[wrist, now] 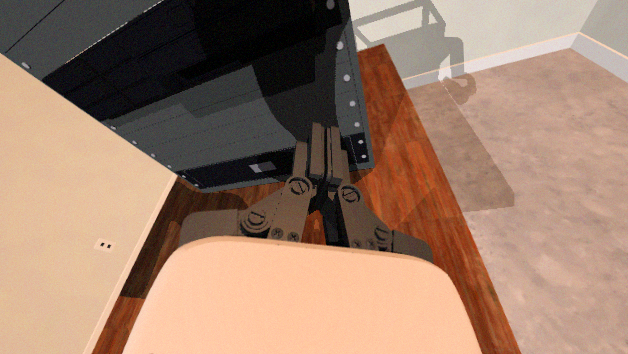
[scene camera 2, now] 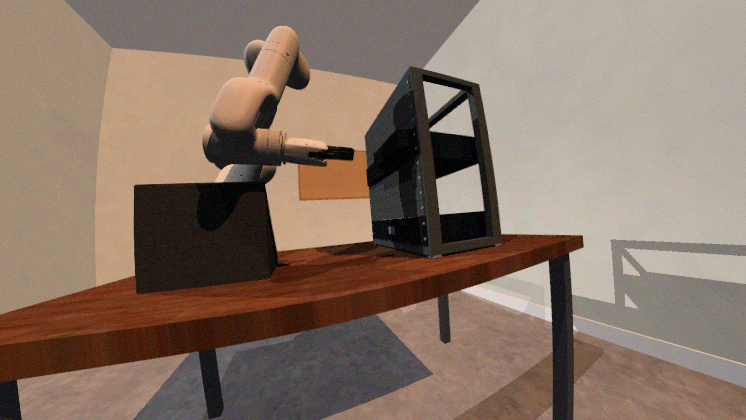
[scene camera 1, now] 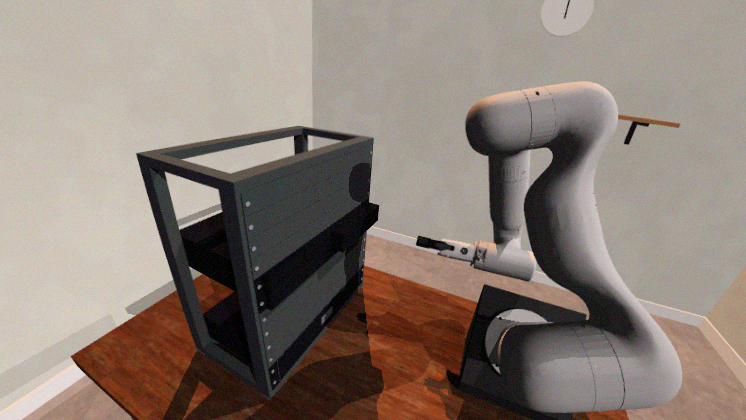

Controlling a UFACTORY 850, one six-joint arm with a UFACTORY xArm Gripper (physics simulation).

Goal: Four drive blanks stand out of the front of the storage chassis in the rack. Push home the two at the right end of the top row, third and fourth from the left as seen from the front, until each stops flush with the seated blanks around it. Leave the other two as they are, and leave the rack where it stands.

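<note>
The rack [scene camera 1: 233, 234] [scene camera 2: 425, 156] [wrist: 356, 114] stands upright on the table. Its storage chassis [scene camera 1: 308, 268] [wrist: 150, 62] is a black band across the front at mid-height. At its right end, the far end in scene camera 1, dark blanks [scene camera 1: 366, 219] stand out past the rack's front; their separate outlines and depths are too dark to tell. The other two blanks cannot be told apart in the shade. My gripper [scene camera 1: 420, 241] [scene camera 2: 351, 153] [wrist: 319, 142] is shut and empty. It points at the rack front from a distance, touching nothing.
A lower black unit [scene camera 2: 404, 229] [wrist: 225, 167] with a small light patch sits at the rack's bottom. The arm stands on a dark pedestal [scene camera 1: 472, 344] [scene camera 2: 172, 240] on the wooden table [scene camera 1: 407, 333] [scene camera 2: 313, 294] [wrist: 410, 190]. Grey panels fill the front above and below the chassis.
</note>
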